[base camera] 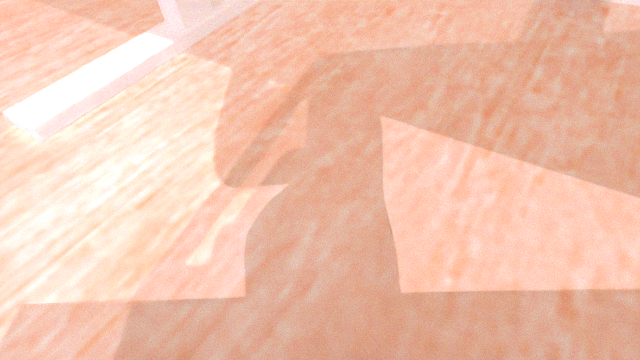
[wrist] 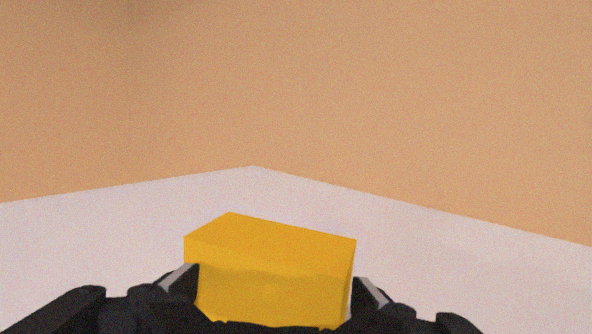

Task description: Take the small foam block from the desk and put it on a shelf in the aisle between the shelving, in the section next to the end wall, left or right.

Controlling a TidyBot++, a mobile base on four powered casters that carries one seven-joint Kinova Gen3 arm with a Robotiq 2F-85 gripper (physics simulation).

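Places are measured from the arm's base along level axes (x ahead, y left, z up), in centimetres.
Where they show: gripper, between the fingertips: (wrist: 275,287).
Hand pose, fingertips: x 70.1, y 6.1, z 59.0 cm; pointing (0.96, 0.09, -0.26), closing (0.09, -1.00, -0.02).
Observation:
After its pixels a point has its place.
In the wrist view a yellow foam block (wrist: 269,264) {x 68.9, y 6.4, z 61.1 cm} rests on the white desk top (wrist: 432,253) {x 83.6, y -8.9, z 55.3 cm}, close to the desk's far corner. My gripper (wrist: 275,287) {x 70.1, y 6.1, z 59.0 cm} is open, with one dark finger on each side of the block. The fingertips stand just clear of the block's left and right faces. The block's lower edge is hidden behind the gripper body. The base camera view shows neither the block nor the gripper, only the floor with the arm's shadow.
A plain tan wall (wrist: 294,79) {x 123.8, y 10.2, z 76.6 cm} fills the background behind the desk corner in the wrist view. In the base camera view a white strip (base camera: 86,84) crosses the orange wooden floor (base camera: 496,223) {x 32.6, y -17.7, z -39.7 cm} at the upper left.

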